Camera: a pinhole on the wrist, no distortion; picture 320 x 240 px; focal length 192.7 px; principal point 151.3 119.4 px. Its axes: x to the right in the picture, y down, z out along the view. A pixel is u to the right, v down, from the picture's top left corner.
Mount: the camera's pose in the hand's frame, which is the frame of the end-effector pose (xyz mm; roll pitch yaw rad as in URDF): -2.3 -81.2 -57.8 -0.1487 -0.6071 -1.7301
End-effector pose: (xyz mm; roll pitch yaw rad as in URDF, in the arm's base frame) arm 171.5 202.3 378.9 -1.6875 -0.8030 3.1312
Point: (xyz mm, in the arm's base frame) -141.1 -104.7 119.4
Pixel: 108.3 76.9
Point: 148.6 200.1 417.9
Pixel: 92.4 160.3
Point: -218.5 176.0 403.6
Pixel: 14.7 222.0
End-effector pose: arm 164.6 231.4 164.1 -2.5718 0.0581 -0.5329
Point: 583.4 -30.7 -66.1
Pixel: outside the picture
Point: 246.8 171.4 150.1
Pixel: 63.6 230.2
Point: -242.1 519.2 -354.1
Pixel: outside the picture
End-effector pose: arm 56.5 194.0 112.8 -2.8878 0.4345 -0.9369
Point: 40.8 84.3 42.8
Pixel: 26.6 179.6
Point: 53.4 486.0 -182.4
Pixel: 295.4 41.7
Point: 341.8 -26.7 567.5
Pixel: behind the camera
